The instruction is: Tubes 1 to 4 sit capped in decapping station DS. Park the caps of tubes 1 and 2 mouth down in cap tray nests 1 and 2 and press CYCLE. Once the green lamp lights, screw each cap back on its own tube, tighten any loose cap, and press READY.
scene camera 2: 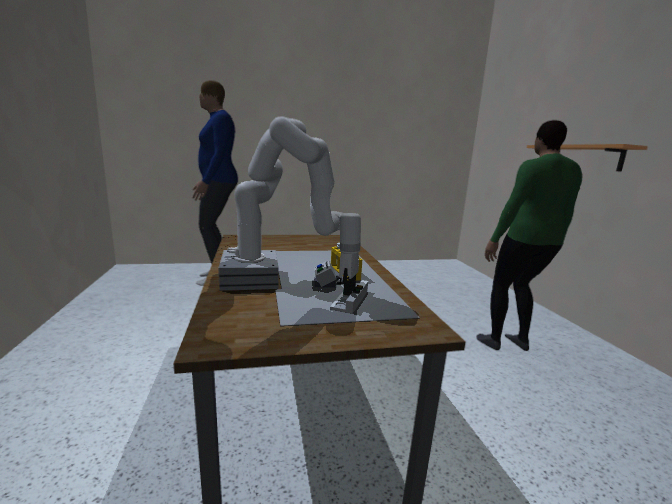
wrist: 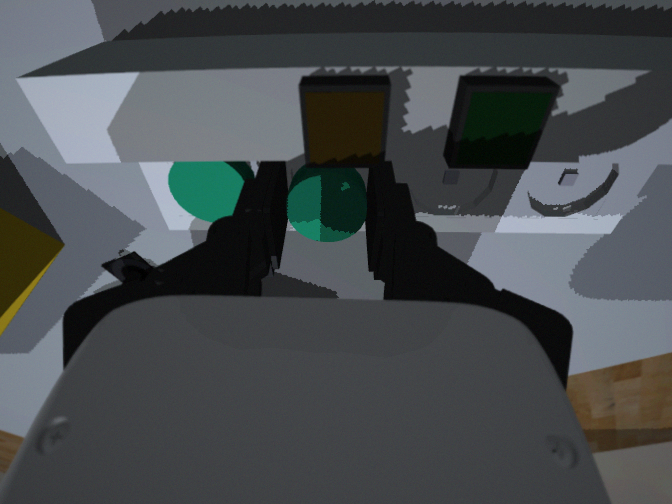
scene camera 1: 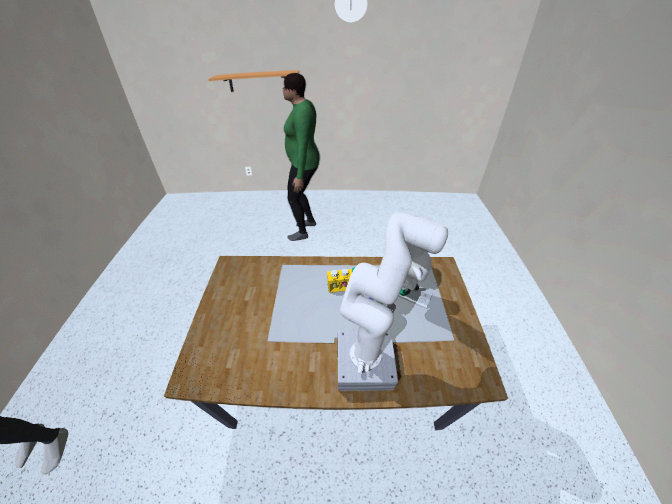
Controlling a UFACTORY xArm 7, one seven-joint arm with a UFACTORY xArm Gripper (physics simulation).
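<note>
In the wrist view my gripper [wrist: 327,217] has its two black fingers on either side of a round green cap [wrist: 325,203] and touching it, low over the white cap tray [wrist: 379,206]. A second green cap [wrist: 203,189] sits on the tray just to the left. Two empty ring-shaped nests [wrist: 569,189] lie to the right. The yellow decapping station [scene camera 1: 339,280] stands further left on the mat, its tubes too small to make out. In scene camera 2 the gripper [scene camera 2: 347,284] points straight down at the tray [scene camera 2: 350,301].
Behind the tray a dark amber square [wrist: 344,119] and a dark green square [wrist: 499,124] look unlit. A small grey box [scene camera 2: 324,277] sits between tray and arm base. A person in green [scene camera 1: 300,151] and one in blue [scene camera 2: 216,162] stand near the table.
</note>
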